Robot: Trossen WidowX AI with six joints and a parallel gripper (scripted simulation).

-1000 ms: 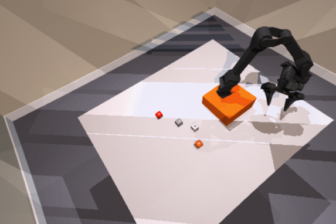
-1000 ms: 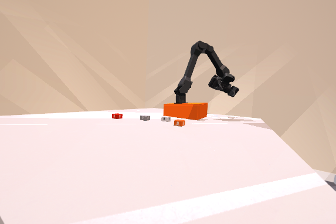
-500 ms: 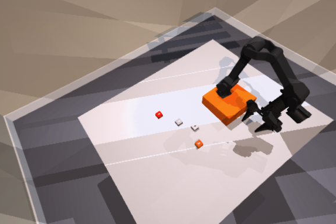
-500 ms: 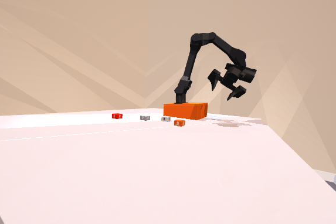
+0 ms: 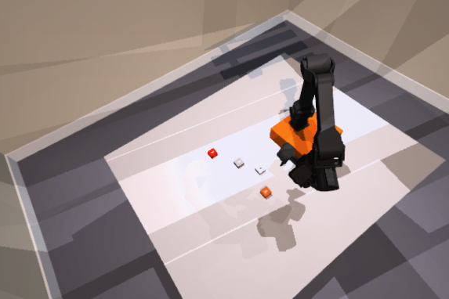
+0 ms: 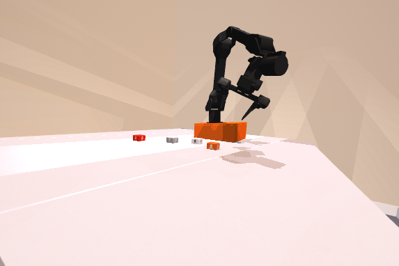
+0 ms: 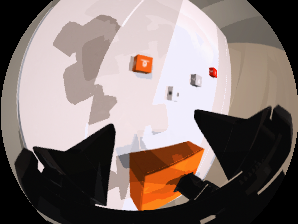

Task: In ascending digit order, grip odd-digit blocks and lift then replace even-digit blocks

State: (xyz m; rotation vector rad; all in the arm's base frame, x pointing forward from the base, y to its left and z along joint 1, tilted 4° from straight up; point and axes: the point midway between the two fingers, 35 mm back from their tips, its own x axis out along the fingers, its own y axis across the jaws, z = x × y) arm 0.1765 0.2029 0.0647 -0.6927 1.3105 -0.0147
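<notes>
Now: gripper tip 190 mm short of the red block, 280 mm to the left of it and 110 mm above it. Round my gripper tip: grey block 110 mm ahead, 180 mm to the right, 110 mm below; orange block 80 mm ahead, 10 mm to the right, 110 mm below; white block 50 mm ahead, 110 mm to the right, 110 mm below.
</notes>
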